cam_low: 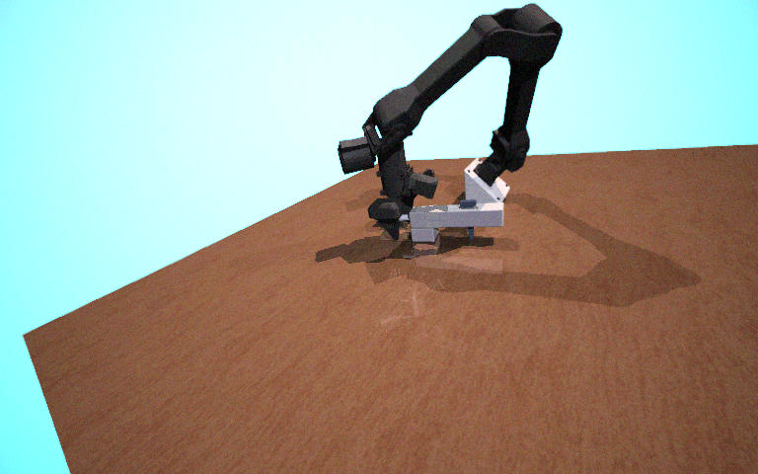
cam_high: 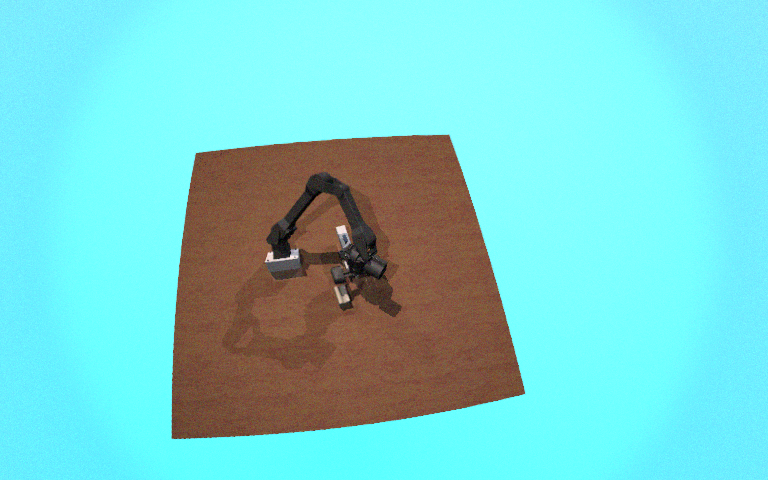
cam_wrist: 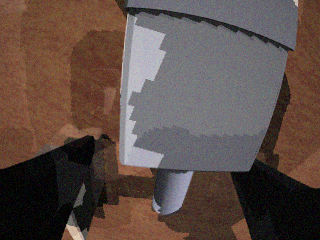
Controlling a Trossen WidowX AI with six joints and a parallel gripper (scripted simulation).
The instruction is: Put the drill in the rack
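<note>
The drill is 5 cm to the left of my gripper tip, 3 cm above it and 1 cm behind it. The rest, counted from my gripper tip: small dark-blue key (15 cm to the left, 4 cm above, 2 cm behind); then small beige rack (7 cm behind, 6 cm to the right); then grey-white housing (11 cm to the left, 3 cm above, 2 cm behind).
</note>
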